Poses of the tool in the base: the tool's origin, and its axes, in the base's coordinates. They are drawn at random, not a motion.
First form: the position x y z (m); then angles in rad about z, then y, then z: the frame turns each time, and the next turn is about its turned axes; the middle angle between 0 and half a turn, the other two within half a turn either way.
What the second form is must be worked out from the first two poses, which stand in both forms.
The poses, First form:
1: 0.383 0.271 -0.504 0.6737 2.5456 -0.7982
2: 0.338 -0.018 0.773 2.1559 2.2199 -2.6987
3: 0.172 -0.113 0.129 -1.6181 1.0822 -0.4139
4: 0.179 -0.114 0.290 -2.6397 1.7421 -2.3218
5: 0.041 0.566 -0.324 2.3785 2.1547 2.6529
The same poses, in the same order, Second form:
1: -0.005 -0.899 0.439 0.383; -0.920 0.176 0.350 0.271; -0.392 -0.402 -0.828 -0.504; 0 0 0 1
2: 0.056 0.896 -0.440 0.338; 0.692 0.283 0.664 -0.018; 0.720 -0.341 -0.604 0.773; 0 0 0 1
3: -0.422 0.906 -0.042 0.172; -0.410 -0.232 -0.882 -0.113; -0.808 -0.355 0.469 0.129; 0 0 0 1
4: -0.454 -0.219 -0.864 0.179; 0.585 0.658 -0.474 -0.114; 0.672 -0.720 -0.170 0.290; 0 0 0 1
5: -0.676 0.423 -0.603 0.041; -0.003 0.817 0.577 0.566; 0.737 0.392 -0.551 -0.324; 0 0 0 1
